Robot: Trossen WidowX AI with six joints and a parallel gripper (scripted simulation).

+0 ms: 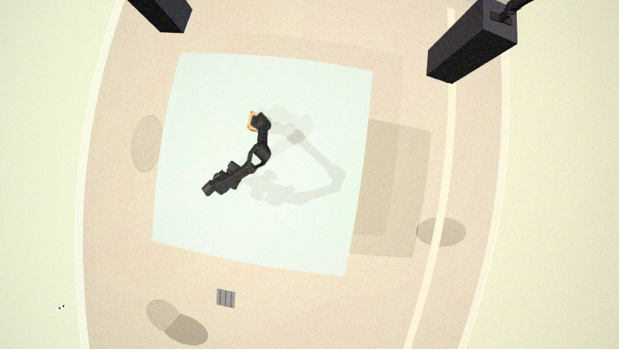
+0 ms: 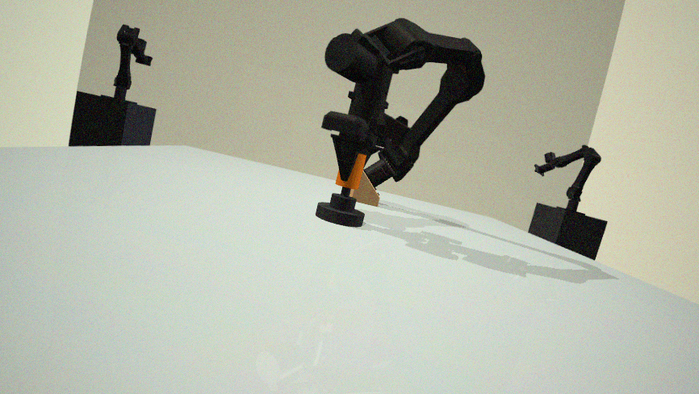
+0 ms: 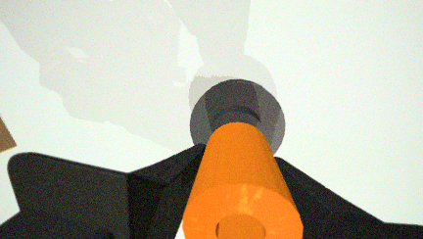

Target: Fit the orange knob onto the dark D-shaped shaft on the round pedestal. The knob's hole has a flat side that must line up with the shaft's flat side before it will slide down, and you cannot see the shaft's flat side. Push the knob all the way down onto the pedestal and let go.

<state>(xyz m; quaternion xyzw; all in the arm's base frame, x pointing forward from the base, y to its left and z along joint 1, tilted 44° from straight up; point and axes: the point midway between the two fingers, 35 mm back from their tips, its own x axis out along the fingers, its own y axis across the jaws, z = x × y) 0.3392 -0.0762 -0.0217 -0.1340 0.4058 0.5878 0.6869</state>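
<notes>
Now: gripper tip 2 cm below the orange knob. Also, from my gripper tip: dark round pedestal 4 cm below.
</notes>
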